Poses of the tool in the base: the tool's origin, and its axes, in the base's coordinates. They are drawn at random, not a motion.
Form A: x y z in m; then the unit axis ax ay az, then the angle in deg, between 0 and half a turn.
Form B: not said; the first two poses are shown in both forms.
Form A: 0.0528 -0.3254 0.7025 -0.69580 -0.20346 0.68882 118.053
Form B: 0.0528 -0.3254 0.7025 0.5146 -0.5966 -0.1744 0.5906
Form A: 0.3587 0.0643 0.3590 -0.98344 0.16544 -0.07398 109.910
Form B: 0.3587 0.0643 0.3590 0.5742 -0.8051 0.1354 -0.0606
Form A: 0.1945 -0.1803 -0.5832 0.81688 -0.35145 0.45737 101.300
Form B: 0.1945 -0.1803 -0.5832 0.6341 0.6317 -0.2718 0.3537
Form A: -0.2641 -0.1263 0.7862 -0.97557 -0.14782 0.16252 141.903
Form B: -0.2641 -0.1263 0.7862 0.3264 -0.9222 -0.1397 0.1536
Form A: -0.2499 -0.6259 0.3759 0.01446 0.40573 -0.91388 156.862
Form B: -0.2499 -0.6259 0.3759 0.2005 0.0142 0.3975 -0.8953
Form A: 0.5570 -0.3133 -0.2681 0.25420 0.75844 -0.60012 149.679
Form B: 0.5570 -0.3133 -0.2681 0.2615 0.2454 0.7320 -0.5792
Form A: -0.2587 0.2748 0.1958 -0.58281 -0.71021 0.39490 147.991
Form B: -0.2587 0.2748 0.1958 0.2757 -0.5602 -0.6827 0.3796
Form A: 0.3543 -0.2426 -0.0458 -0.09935 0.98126 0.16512 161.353
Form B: 0.3543 -0.2426 -0.0458 0.1620 -0.0980 0.9683 0.1629
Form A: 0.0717 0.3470 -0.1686 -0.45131 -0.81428 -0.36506 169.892
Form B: 0.0717 0.3470 -0.1686 0.0881 -0.4496 -0.8111 -0.3636
